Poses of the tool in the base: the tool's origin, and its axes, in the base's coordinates. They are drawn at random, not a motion.
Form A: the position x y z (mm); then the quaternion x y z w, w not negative.
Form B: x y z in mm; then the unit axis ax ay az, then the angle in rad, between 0 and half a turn. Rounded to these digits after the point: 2 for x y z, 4 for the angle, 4 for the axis.
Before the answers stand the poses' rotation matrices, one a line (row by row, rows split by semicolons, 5 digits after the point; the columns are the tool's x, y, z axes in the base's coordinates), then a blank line. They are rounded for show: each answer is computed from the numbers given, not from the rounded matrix.
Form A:
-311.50, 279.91, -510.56, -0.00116, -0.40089, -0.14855, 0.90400
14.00, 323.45, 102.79, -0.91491, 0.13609, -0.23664, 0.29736
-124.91, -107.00, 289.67, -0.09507, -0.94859, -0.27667, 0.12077
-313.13, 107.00, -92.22, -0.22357, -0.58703, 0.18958, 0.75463
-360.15, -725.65, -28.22, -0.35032, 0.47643, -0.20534, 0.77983
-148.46, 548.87, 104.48, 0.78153, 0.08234, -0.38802, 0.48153
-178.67, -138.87, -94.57, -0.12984, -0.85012, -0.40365, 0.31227
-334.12, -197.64, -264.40, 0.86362, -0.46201, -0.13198, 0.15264
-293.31, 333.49, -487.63, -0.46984, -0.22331, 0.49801, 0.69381
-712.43, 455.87, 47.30, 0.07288, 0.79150, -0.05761, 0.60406
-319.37, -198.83, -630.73, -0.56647, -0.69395, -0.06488, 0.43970
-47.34, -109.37, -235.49, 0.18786, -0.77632, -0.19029, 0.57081
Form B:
0.63444 0.26951 -0.72447; -0.26765 0.95586 0.12120; 0.72516 0.11701 0.67857
0.85096 -0.10829 0.51394; -0.38975 -0.78611 0.47971; 0.35207 -0.60852 -0.71116
-0.95275 0.24719 -0.17652; 0.11354 0.82883 0.54786; 0.28173 0.50193 -0.81774
0.23891 -0.02364 -0.97075; 0.54861 0.82815 0.11485; 0.80122 -0.56001 0.21082
0.46170 -0.01355 0.88693; -0.65406 0.67023 0.35072; -0.59919 -0.74203 0.30059
0.68532 0.50239 -0.52720; -0.24498 -0.52270 -0.81656; -0.68580 0.68876 -0.23514
-0.77126 0.47285 -0.42611; -0.03134 0.64042 0.76739; 0.63575 0.60521 -0.47911
0.53826 -0.75770 -0.36900; -0.83828 -0.52650 -0.14169; -0.08692 0.38559 -0.91857
0.40424 -0.48121 -0.77784; 0.90089 0.06248 0.42954; -0.15810 -0.87438 0.45877
-0.25959 0.18497 0.94784; 0.04577 0.98274 -0.17925; -0.96463 -0.00315 -0.26358
0.02845 0.84326 -0.53675; 0.72915 0.34980 0.58820; 0.68376 -0.40811 -0.60491
-0.27777 -0.07444 -0.95776; -0.50892 0.85700 0.08099; 0.81477 0.50992 -0.27593

-311.50, 279.91, -510.56, -0.0027, -0.9377, -0.3475, 0.8835
14.00, 323.45, 102.79, -0.9583, 0.1425, -0.2479, 2.5377
-124.91, -107.00, 289.67, -0.0958, -0.9556, -0.2787, 2.8995
-313.13, 107.00, -92.22, -0.3407, -0.8947, 0.2889, 1.4314
-360.15, -725.65, -28.22, -0.5596, 0.7611, -0.3280, 1.3528
-148.46, 548.87, 104.48, 0.8917, 0.0939, -0.4427, 2.1368
-178.67, -138.87, -94.57, -0.1367, -0.8949, -0.4249, 2.5064
-334.12, -197.64, -264.40, 0.8739, -0.4675, -0.1335, 2.8351
-293.31, 333.49, -487.63, -0.6524, -0.3101, 0.6915, 1.6081
-712.43, 455.87, 47.30, 0.0915, 0.9932, -0.0723, 1.8444
-319.37, -198.83, -630.73, -0.6307, -0.7726, -0.0722, 2.2311
-47.34, -109.37, -235.49, 0.2288, -0.9455, -0.2318, 1.9266

